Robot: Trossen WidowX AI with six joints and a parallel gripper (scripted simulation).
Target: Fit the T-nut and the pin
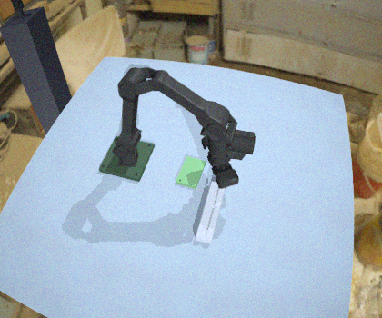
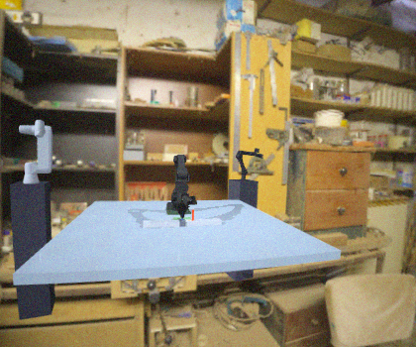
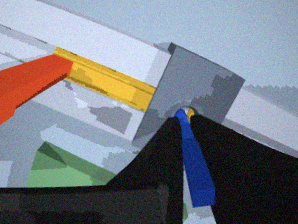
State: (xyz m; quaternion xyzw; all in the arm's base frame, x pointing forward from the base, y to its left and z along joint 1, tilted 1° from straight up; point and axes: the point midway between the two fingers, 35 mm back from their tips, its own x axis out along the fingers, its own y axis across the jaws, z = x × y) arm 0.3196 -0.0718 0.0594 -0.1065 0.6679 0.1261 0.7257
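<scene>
The blue pin lies right at my gripper tip. The rest, counted from my gripper tip: aluminum rail 2 cm below; then green tray 11 cm behind, 4 cm below, 1 cm to the left.
</scene>
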